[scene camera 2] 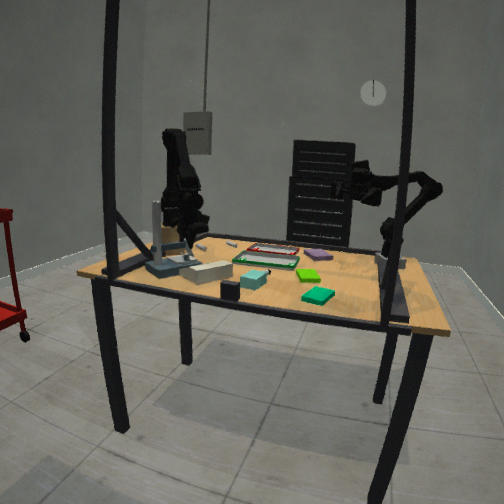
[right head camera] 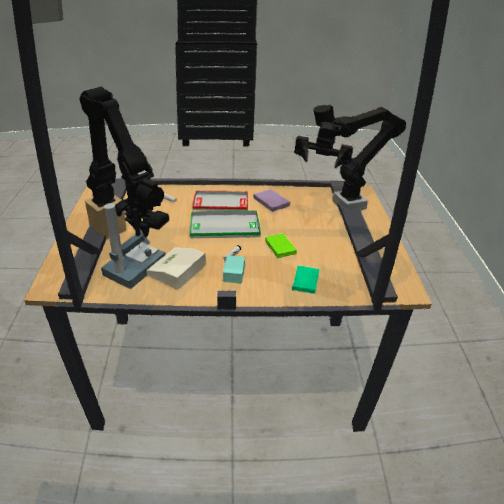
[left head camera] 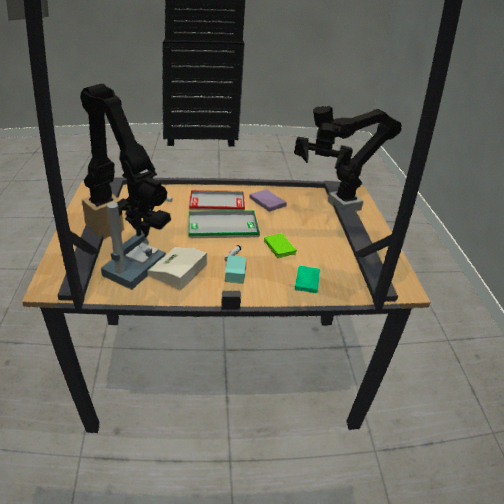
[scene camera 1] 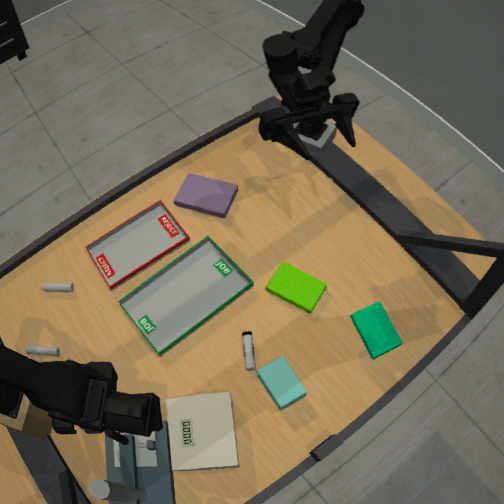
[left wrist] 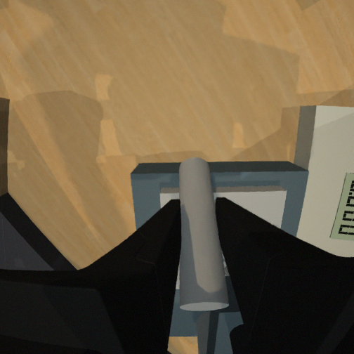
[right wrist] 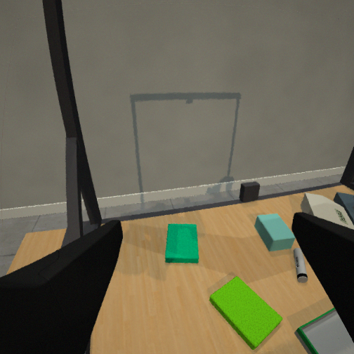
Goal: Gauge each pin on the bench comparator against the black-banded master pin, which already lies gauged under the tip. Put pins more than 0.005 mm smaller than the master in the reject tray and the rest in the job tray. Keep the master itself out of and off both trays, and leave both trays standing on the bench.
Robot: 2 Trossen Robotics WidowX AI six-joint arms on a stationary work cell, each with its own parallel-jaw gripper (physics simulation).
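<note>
My left gripper (left head camera: 143, 232) (left wrist: 197, 206) is shut on a plain grey pin (left wrist: 200, 250), over the white plate of the blue-grey comparator (left head camera: 117, 272) (scene camera 1: 155, 485) (left wrist: 296, 200). The comparator's tip is hidden in the left wrist view; contact with the plate is unclear. The readout box (scene camera 1: 210, 435) (left wrist: 325, 150) stands beside it. Two grey pins (scene camera 1: 57, 287) (scene camera 1: 42, 351) lie loose on the bench. A black-banded, lettered pale cylinder (scene camera 1: 249, 352) (right wrist: 299, 262) lies near the job tray (scene camera 1: 185, 295). The job tray and reject tray (scene camera 1: 137, 245) are empty. My right gripper (scene camera 1: 330, 150) (right wrist: 207, 225) is open, raised at the right.
A teal block (scene camera 1: 281, 382) lies beside the banded cylinder. A lime block (scene camera 1: 296, 286), a green block (scene camera 1: 376, 330) and a purple block (scene camera 1: 206, 195) also lie on the bench. Black frame posts (left head camera: 50, 150) (left head camera: 420, 150) rise at both sides.
</note>
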